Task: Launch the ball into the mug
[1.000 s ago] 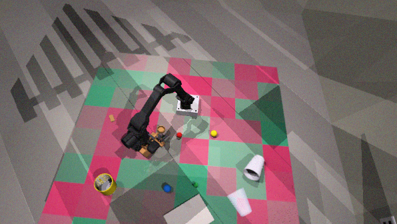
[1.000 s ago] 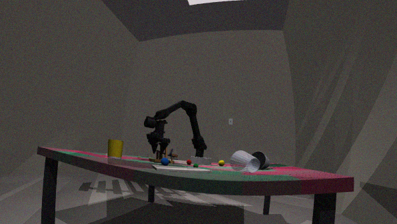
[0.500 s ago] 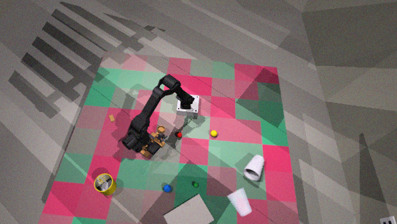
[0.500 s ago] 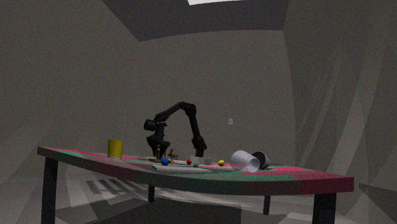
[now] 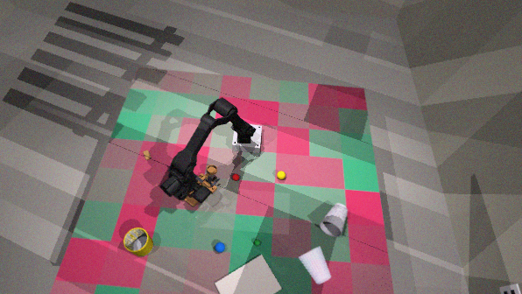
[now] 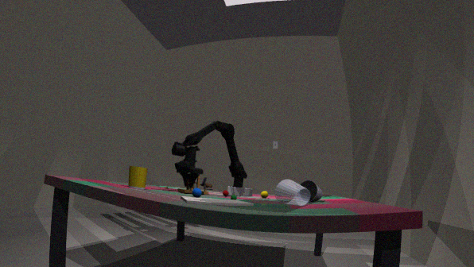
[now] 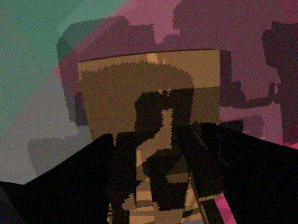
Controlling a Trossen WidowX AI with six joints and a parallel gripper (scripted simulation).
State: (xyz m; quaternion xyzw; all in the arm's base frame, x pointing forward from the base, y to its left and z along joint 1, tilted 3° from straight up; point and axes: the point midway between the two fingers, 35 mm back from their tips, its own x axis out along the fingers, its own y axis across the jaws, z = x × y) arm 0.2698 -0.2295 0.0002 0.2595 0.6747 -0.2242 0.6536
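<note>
The red ball is 190 mm to the left of my gripper tip, 80 mm behind it and 20 mm below it. Round my gripper tip: catapult (60 mm to the left, 40 mm behind, 20 mm above); then blue ball (230 mm ahead, 120 mm to the left, 10 mm below); then yellow mug (220 mm ahead, 180 mm to the right).
</note>
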